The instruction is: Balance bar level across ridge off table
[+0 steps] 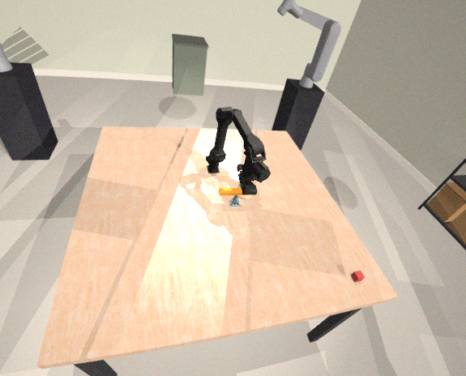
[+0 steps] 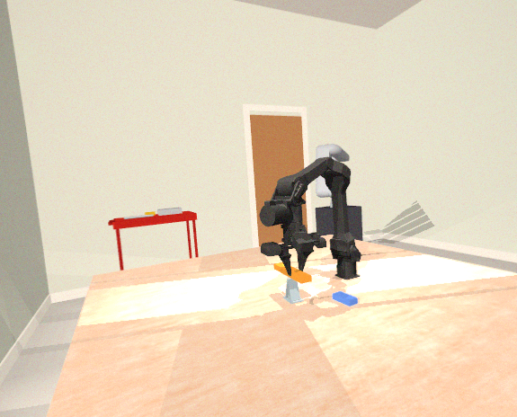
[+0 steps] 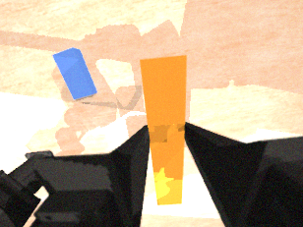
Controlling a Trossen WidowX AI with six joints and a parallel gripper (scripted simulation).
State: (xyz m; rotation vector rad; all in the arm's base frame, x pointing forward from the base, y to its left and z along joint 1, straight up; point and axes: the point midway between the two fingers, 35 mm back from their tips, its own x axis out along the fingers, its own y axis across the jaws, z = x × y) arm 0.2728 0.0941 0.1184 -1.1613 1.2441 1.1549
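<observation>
Right now the orange bar is 3 cm to the right of my gripper tip. From my gripper tip the other things lie so: red cube 47 cm ahead, 41 cm to the left, 7 cm below; blue block 12 cm behind, 7 cm to the left, 8 cm below.
</observation>
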